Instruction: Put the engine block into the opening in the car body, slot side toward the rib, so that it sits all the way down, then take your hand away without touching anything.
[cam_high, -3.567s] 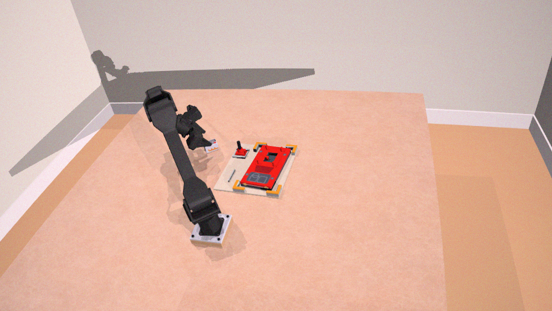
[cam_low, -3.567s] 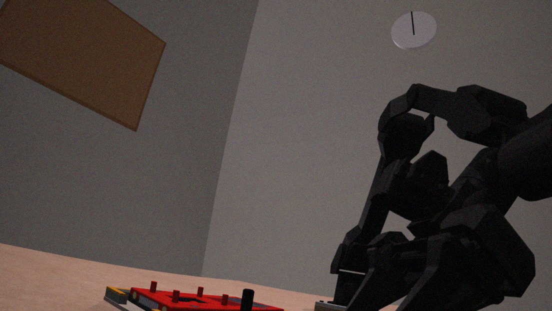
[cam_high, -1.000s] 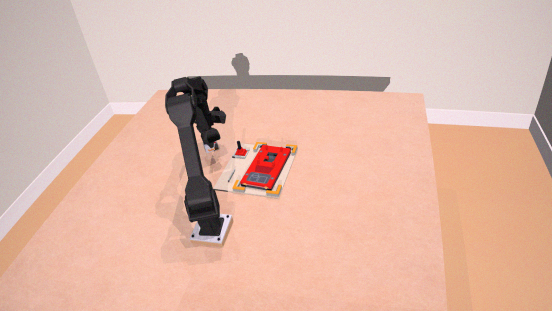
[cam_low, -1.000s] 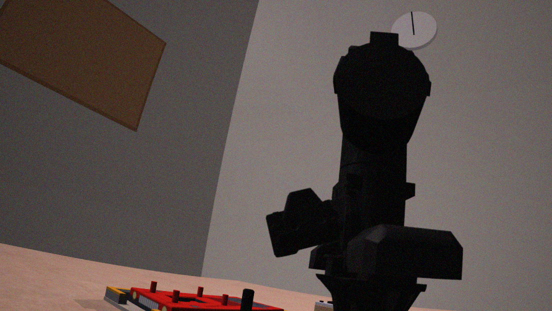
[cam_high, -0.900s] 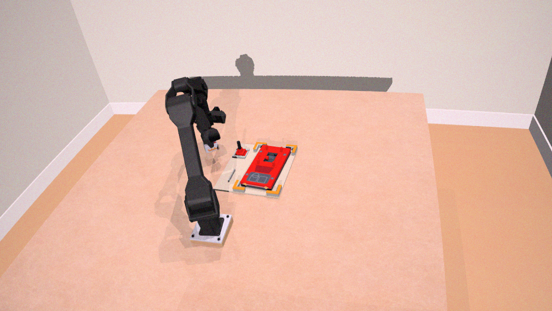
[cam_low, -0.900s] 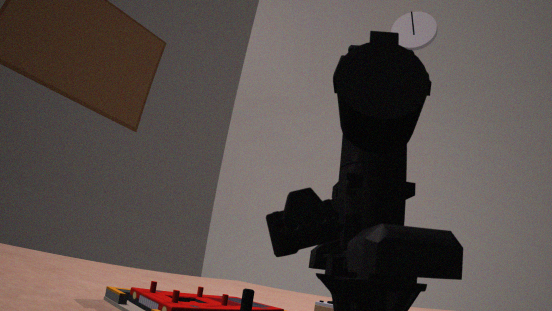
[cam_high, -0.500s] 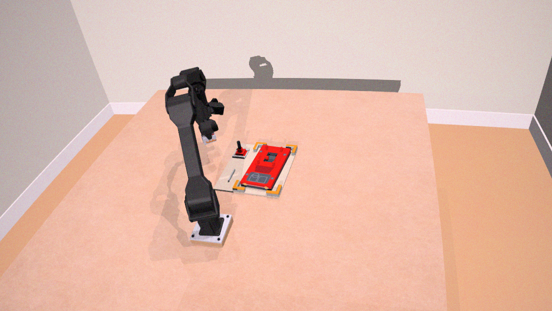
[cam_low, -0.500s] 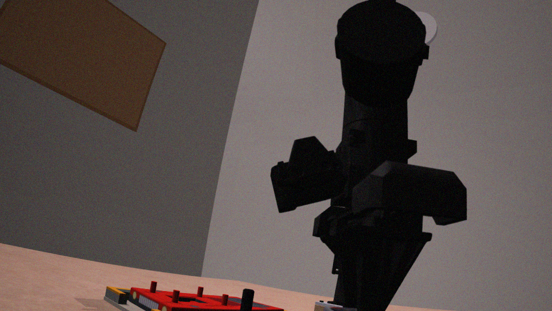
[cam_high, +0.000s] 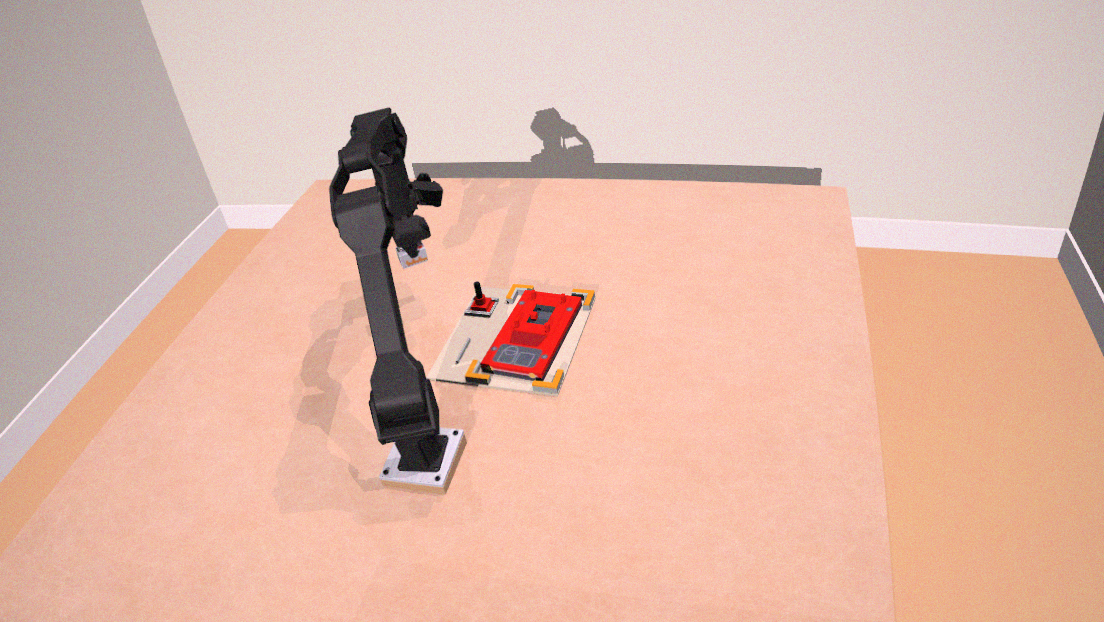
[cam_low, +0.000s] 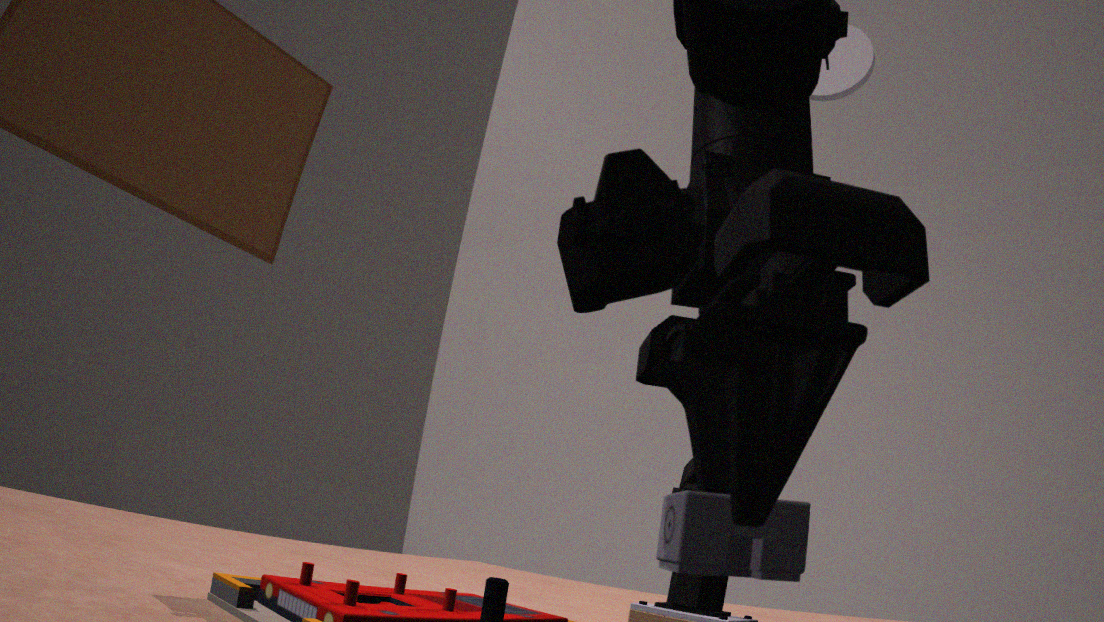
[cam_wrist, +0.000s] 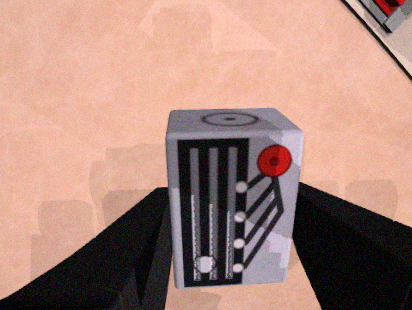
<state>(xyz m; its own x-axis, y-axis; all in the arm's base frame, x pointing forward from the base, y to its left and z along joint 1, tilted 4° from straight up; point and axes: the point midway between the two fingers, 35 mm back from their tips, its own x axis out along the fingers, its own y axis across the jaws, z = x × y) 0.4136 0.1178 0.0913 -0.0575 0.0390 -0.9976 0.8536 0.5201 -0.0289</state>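
My gripper tip is now 130 mm to the left of the black upright peg, 70 mm above it and 40 mm past it. Also, from my gripper tip: grey engine block 10 mm below.
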